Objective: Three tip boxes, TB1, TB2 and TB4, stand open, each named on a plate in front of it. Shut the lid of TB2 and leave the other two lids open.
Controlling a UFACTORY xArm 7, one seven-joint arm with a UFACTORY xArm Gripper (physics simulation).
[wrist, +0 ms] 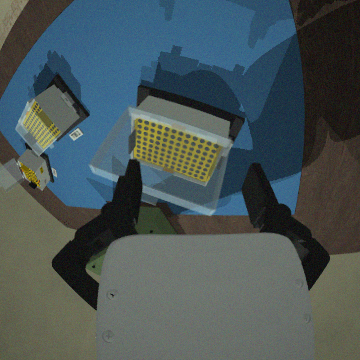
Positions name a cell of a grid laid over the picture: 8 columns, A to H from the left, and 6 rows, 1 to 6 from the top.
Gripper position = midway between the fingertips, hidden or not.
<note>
I see my gripper (E3) and a clear lid (E3).
</note>
